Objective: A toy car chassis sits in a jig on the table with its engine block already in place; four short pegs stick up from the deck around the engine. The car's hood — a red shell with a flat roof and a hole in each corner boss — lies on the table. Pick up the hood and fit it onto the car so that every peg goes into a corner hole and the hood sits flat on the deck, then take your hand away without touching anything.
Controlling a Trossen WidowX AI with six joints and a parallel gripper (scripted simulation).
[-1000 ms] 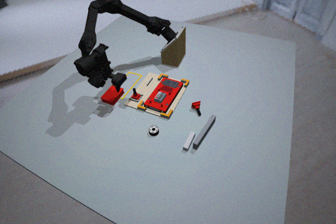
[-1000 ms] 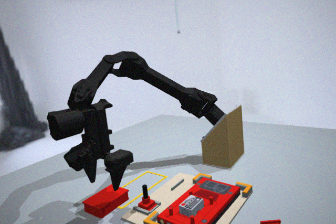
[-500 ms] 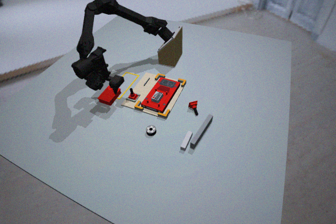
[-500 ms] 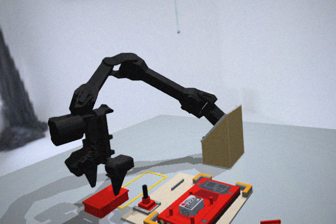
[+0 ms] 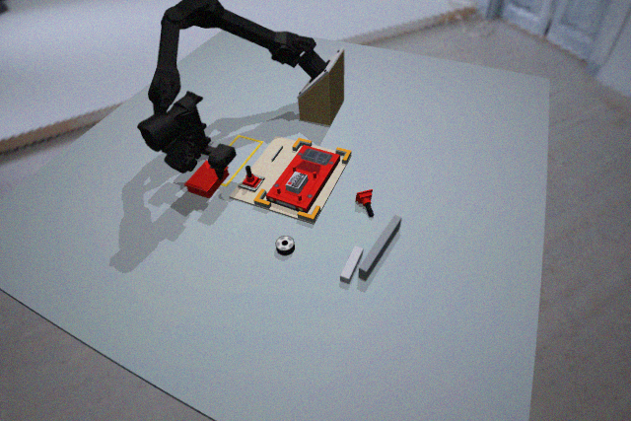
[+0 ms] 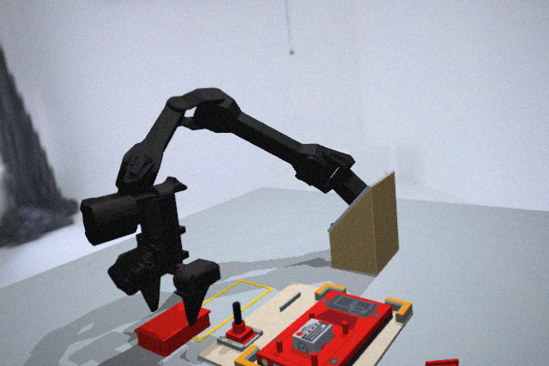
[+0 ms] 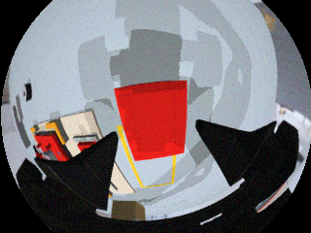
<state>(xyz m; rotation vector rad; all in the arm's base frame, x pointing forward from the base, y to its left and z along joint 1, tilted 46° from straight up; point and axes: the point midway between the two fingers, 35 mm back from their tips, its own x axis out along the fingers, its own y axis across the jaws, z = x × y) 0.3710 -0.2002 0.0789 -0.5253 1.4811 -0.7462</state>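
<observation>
The red hood lies 1 cm below my gripper tip. Also, from my gripper tip: grey engine block 3 cm behind, 24 cm to the left; black-and-white wheel 14 cm ahead, 26 cm to the left, 2 cm below.
</observation>
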